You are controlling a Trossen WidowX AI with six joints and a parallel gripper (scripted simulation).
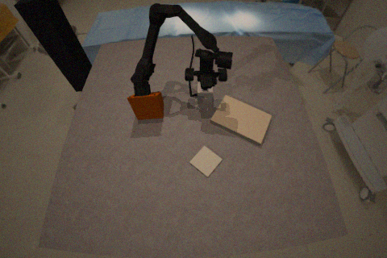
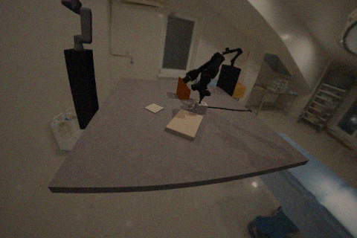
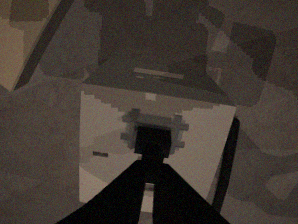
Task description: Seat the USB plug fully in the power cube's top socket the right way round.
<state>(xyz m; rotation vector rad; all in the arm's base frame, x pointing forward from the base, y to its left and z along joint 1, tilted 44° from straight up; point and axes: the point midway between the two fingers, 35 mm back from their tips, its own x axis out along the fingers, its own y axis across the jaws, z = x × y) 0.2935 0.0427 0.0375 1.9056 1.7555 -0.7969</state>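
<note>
My gripper tip is 2 cm above the dark USB plug. Round my gripper tip: tan flat board 16 cm ahead, 15 cm to the right, 9 cm below; small white square tile 4 cm behind, 34 cm to the right, 10 cm below.
</note>
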